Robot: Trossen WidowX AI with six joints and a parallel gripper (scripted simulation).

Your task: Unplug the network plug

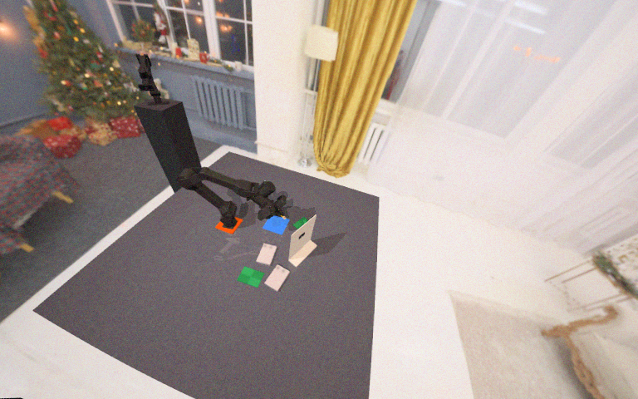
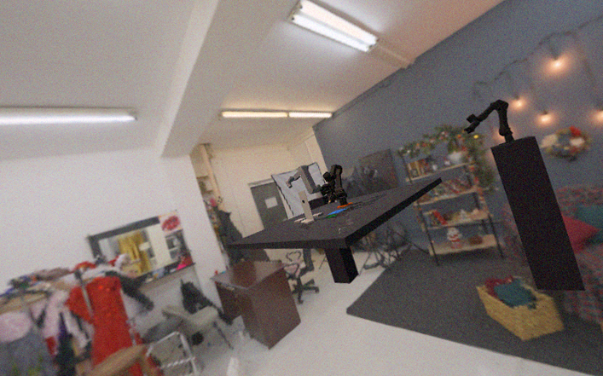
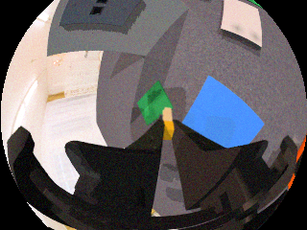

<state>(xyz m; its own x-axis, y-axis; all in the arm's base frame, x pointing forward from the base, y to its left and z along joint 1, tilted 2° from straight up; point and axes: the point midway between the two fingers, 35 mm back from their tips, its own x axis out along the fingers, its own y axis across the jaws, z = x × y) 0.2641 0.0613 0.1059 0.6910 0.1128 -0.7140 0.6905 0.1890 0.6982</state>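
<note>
Right now the marked square is 4 cm behind my gripper tip, 1 cm to the left of it and 10 cm below it. Round my gripper tip: upright panel: 14 cm ahead, 14 cm to the right, 1 cm above.
</note>
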